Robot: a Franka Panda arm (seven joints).
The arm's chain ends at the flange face. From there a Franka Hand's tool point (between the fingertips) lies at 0.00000 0.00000 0.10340 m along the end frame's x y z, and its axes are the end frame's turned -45 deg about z.
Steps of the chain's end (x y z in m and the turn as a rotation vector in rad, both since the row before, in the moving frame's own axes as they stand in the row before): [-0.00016 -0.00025 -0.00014 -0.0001 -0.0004 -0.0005]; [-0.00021 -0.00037 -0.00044 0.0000 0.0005 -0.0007]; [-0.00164 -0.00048 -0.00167 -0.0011 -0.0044 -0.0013]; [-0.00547 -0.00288 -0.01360 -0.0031 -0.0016 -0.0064]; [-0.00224 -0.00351 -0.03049 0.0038 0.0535 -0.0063]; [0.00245 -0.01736 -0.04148 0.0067 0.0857 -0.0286]
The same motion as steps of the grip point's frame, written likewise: [0.00003 -0.00031 -0.00014 0.0002 -0.0004 -0.0005]; [0.00015 -0.00037 -0.00044 -0.0004 0.0004 -0.0007]; [-0.00122 -0.00174 -0.00167 0.0023 -0.0039 -0.0013]; [-0.00217 -0.00579 -0.01360 -0.0011 -0.0033 -0.0064]; [0.00510 -0.00045 -0.03064 -0.0351 0.0405 -0.0063]; [0.02084 -0.00487 -0.04186 -0.0559 0.0653 -0.0286]
